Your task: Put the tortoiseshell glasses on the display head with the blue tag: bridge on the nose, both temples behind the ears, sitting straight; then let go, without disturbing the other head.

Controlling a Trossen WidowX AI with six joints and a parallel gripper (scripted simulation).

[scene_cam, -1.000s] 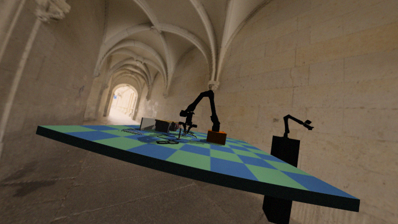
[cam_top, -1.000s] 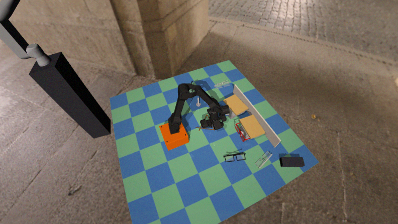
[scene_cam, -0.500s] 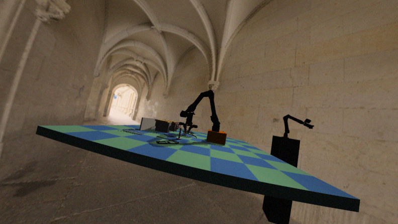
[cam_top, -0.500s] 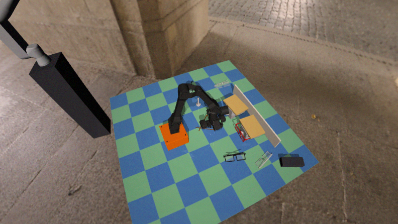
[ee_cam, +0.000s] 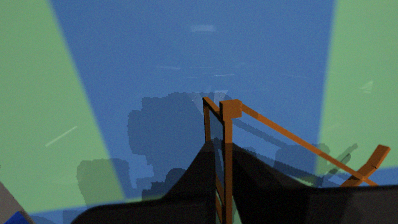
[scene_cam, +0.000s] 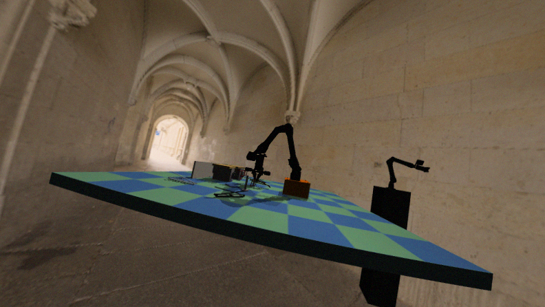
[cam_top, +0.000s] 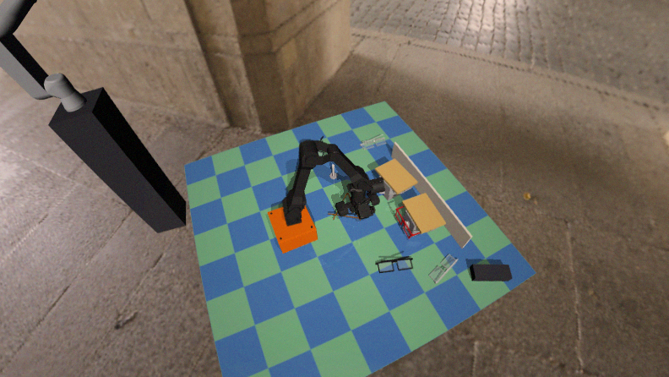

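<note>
My gripper tip is now 3 cm past the small grey peg, 26 cm to the right of it and 1 cm below it. Also, from my gripper tip: black case: 43 cm ahead, 45 cm to the right; grey wall panel: 35 cm ahead, 1 cm to the right, 4 cm above.
</note>
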